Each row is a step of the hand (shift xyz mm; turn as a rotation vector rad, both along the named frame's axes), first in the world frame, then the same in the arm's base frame.
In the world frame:
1: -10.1 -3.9 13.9 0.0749 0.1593 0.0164
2: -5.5 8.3 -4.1 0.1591 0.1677 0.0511
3: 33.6 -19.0 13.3 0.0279 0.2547 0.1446
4: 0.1 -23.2 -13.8 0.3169 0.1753 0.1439
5: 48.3 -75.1 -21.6 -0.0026 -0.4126 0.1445
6: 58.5 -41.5 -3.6 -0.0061 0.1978 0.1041
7: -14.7 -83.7 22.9 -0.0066 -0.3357 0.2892
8: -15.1 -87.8 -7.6 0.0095 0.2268 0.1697
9: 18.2 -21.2 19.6 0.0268 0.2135 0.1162
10: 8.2 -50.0 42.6 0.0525 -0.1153 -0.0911
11: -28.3 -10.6 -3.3 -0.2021 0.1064 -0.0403
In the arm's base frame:
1: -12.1 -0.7 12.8 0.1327 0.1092 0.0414
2: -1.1 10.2 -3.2 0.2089 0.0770 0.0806
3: 21.1 -32.8 12.0 0.1177 0.2014 0.1793
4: -8.3 -19.4 -16.8 0.3454 0.0065 0.1803
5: 14.3 -85.8 -29.6 -0.1893 -0.3845 0.0861
6: 35.8 -61.9 -6.7 0.0671 0.1691 0.1300
7: -50.6 -71.3 10.5 -0.1749 -0.3291 0.2397
8: -49.7 -71.5 -20.3 0.0869 0.1815 0.1995
9: 5.6 -28.9 17.3 0.1022 0.1679 0.1455
10: -17.7 -52.9 35.6 0.0080 -0.1163 -0.1037
11: -29.7 2.9 -6.0 -0.1339 0.1863 -0.0341

